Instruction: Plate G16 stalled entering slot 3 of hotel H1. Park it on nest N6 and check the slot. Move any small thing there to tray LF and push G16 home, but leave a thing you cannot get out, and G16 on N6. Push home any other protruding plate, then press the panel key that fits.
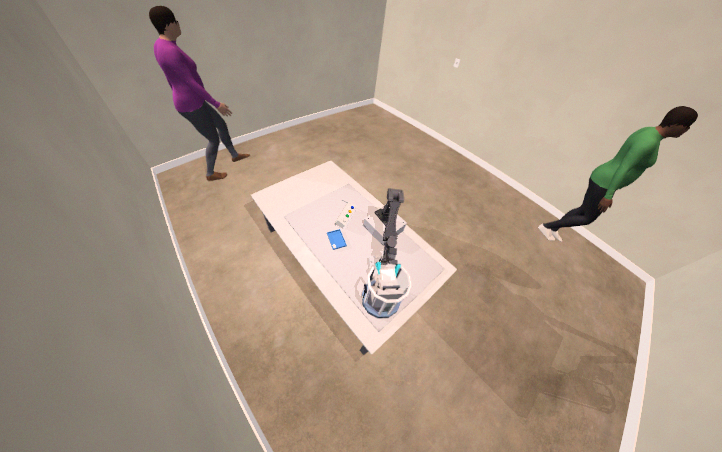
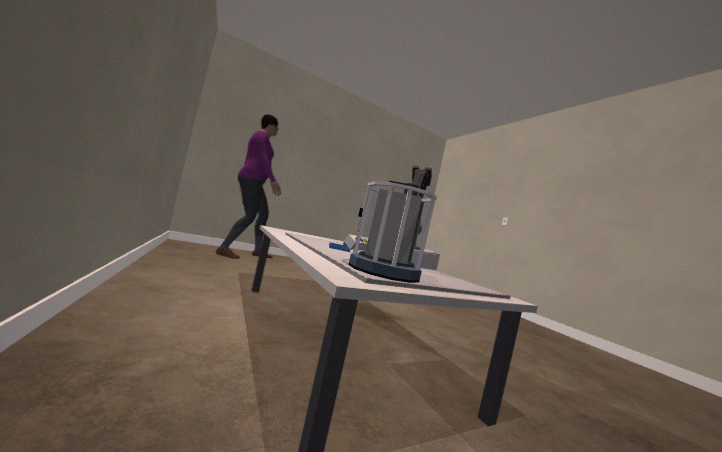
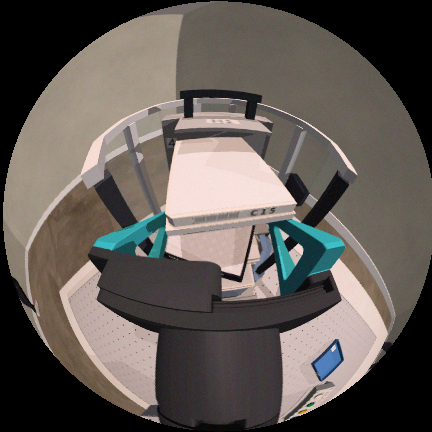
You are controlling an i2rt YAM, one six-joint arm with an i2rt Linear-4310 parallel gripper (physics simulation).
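Pixels of known places: gripper, fingertip midpoint: (image 1: 387, 276) (image 3: 218, 216); arm's base, link origin: (image 1: 385, 219).
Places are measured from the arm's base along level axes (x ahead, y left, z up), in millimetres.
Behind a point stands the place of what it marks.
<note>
My gripper (image 1: 388, 269) {x 332, y 422, z 119 mm} (image 3: 218, 216) {x 332, y 422, z 119 mm} is open. Its teal fingers stand at either side of the front end of plate C15 (image 3: 230, 180) {x 337, y 419, z 161 mm}, which sticks out of hotel H1 (image 3: 215, 123) {x 365, y 478, z 181 mm} (image 2: 394, 229) {x 420, y 573, z 58 mm} beside the mark 4. A pale surface with a dark edge (image 3: 241, 272) {x 319, y 371, z 107 mm} shows below C15; its label is hidden. G16, slot 3's inside and nest N6 cannot be made out. A blue tray (image 1: 336, 237) {x 374, y -93, z -90 mm} (image 2: 339, 246) {x 361, y -147, z -87 mm} (image 3: 327, 362) {x 380, y -77, z -90 mm} lies on the table; its label is unreadable. The key panel (image 1: 345, 214) {x 229, y -193, z -19 mm}, with blue, yellow and green keys, stands beyond it.
A pale guard ring (image 1: 409, 286) {x 298, y 554, z 197 mm} (image 3: 94, 170) {x 261, y 438, z 196 mm} with upright posts surrounds the hotel. A dark handle (image 3: 220, 94) {x 387, y 502, z 211 mm} rises at its top. A grey block (image 1: 372, 230) {x 118, y 10, z -52 mm} (image 2: 429, 259) {x -62, y 121, z -41 mm} stands by the arm's base. A person in purple (image 1: 181, 74) (image 2: 258, 159) and one in green (image 1: 628, 159) stand away from the table.
</note>
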